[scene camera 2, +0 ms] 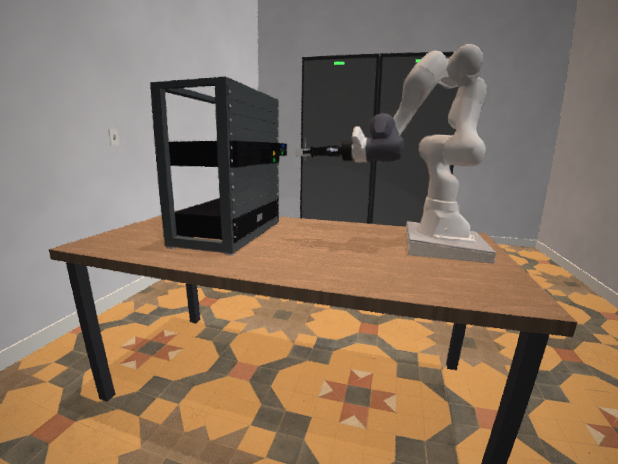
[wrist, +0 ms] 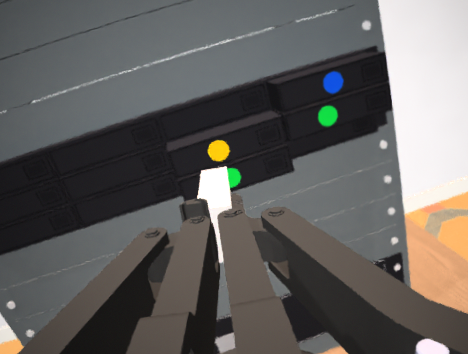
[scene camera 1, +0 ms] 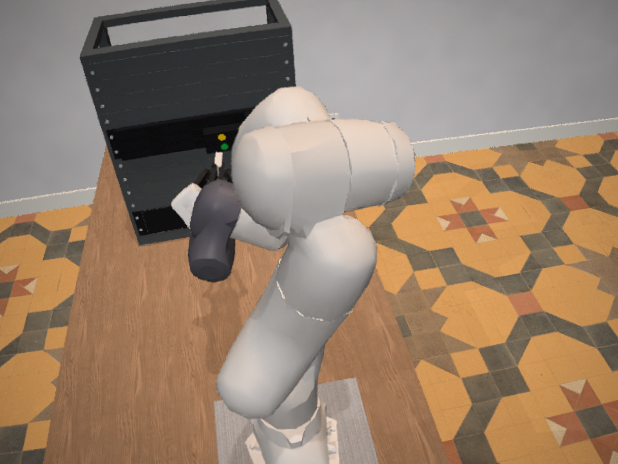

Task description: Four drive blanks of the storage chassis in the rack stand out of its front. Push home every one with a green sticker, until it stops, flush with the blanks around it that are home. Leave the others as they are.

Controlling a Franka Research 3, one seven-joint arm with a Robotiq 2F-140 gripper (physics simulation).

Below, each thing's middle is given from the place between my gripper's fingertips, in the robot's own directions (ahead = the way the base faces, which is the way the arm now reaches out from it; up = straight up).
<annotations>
My hand is 16 cm short of the blue-stickered drive blank (wrist: 297,90), 14 cm to the left of it and 3 cm below it.
</annotations>
